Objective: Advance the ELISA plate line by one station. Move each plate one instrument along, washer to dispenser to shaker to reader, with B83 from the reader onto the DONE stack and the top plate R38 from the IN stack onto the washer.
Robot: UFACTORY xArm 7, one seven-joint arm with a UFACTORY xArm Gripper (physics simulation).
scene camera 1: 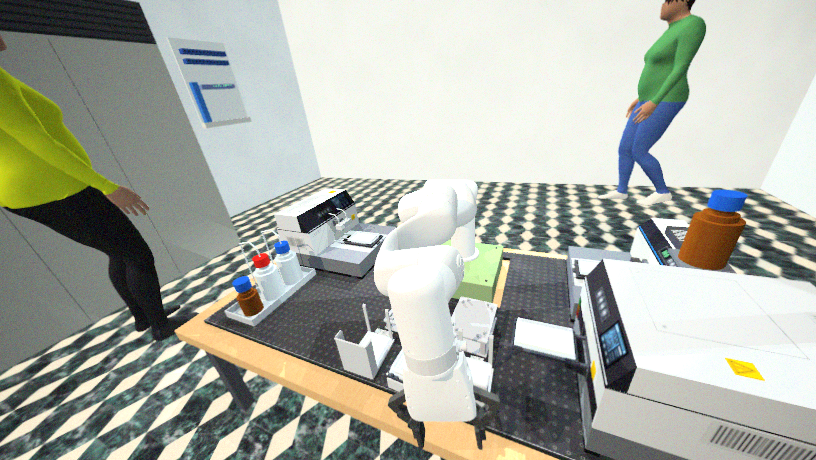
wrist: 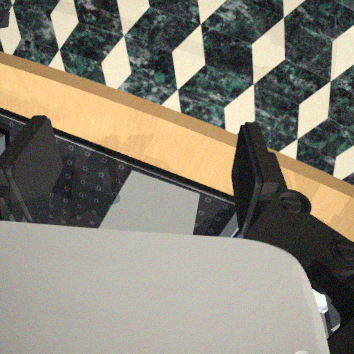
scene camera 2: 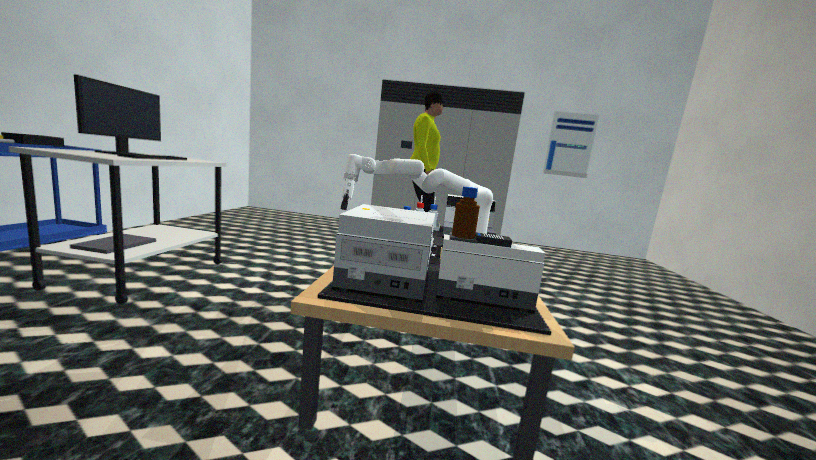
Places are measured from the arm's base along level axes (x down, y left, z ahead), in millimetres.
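Pixels of known places: gripper, fingertip midpoint: (scene camera 1: 450, 440) (wrist: 143, 143) (scene camera 2: 343, 209); arm's base, link origin: (scene camera 1: 463, 253).
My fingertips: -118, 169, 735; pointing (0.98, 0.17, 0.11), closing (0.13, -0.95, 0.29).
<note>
Ahead of a thing's pixels: the offset from my fingertips to its top centre, as dx, dy, dz. "spot": to the spot under its first point.
My gripper (scene camera 1: 450, 440) (scene camera 2: 344, 201) (wrist: 143, 143) is open and empty, fingers pointing down, above the front table edge. A white plate {+61, +134, -332} (scene camera 1: 544, 339) lies on the carrier beside the large white instrument {-78, +420, -335} (scene camera 1: 714, 320) at the right. Another light plate {+86, -645, -719} (scene camera 1: 362, 238) is on the deck of the white instrument (scene camera 1: 316, 211) with tubing, at the back left. A white holder with upright walls {+65, -320, -222} (scene camera 1: 358, 355) stands near the front edge. More white station parts {spot: +133, -46, -398} (scene camera 1: 475, 320) stand beside the arm, partly hidden by it. A grey flat panel {+65, -19, -221} (wrist: 156, 202) shows below the fingers in the wrist view. Plate labels are unreadable.
A bottle tray {spot: +170, -787, -253} (scene camera 1: 268, 308) stands at the left. A green block (scene camera 1: 482, 277) is at the arm's base. A brown bottle {spot: -115, +467, -576} (scene camera 1: 711, 240) (scene camera 2: 465, 218) stands high on the rear-right instrument (scene camera 2: 494, 268). People stand beyond the table (scene camera 1: 320, 394) (scene camera 2: 434, 325).
</note>
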